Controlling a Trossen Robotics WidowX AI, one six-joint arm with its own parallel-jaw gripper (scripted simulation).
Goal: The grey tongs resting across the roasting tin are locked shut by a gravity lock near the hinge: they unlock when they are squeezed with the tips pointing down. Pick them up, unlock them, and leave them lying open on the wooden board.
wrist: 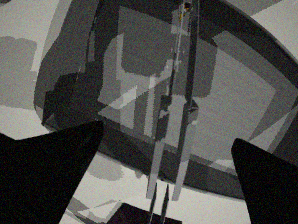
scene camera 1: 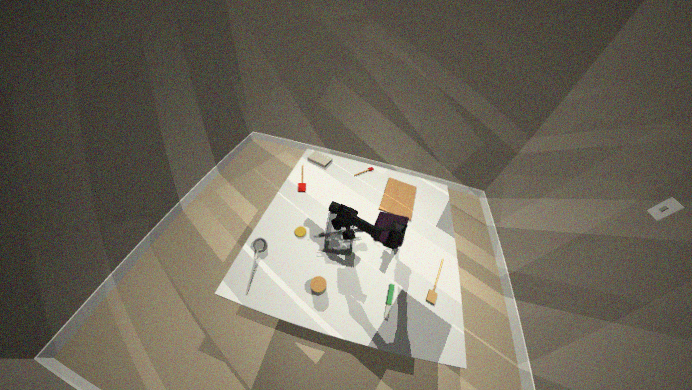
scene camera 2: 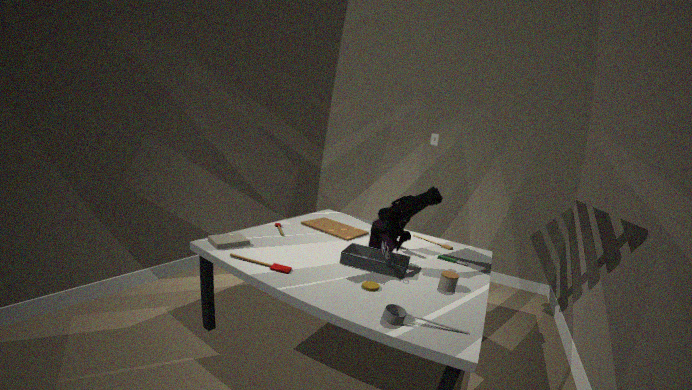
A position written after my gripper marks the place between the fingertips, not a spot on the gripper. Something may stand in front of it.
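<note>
In the wrist camera I see my gripper point(wrist: 171, 137), open and holding nothing. Scene camera 1 gives me a wooden board point(scene camera 1: 398, 199). The board appears again in scene camera 2 point(scene camera 2: 336, 229), and that same camera shows me a roasting tin point(scene camera 2: 367, 258).
</note>
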